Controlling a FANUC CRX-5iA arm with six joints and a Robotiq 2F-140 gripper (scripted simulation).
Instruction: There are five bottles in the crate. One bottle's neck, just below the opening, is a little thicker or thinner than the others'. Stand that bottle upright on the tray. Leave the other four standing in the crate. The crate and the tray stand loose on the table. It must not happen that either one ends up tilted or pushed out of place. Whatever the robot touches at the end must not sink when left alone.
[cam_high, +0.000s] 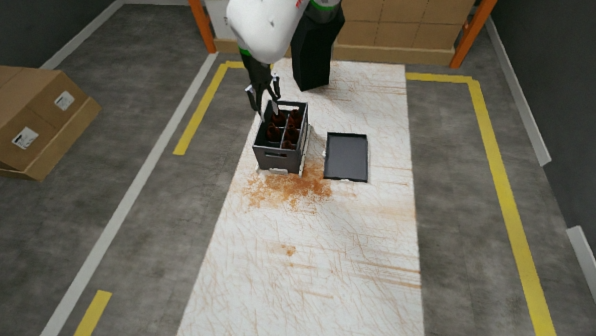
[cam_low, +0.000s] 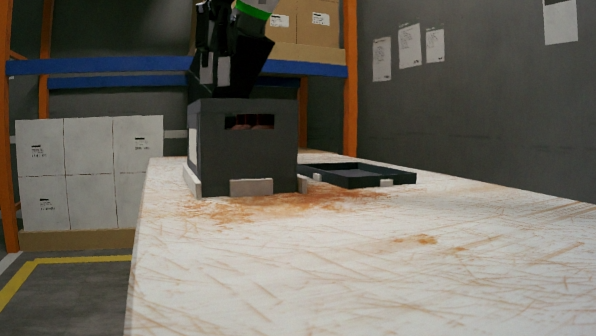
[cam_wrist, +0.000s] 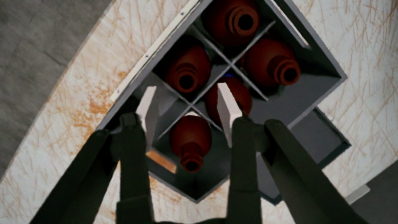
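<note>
The grey crate lies 16 cm below my hand, 4 cm to the left of it and 1 cm behind it. From my hand the other things lie so: dark tray (33 cm to the left, 23 cm below, 3 cm behind).
</note>
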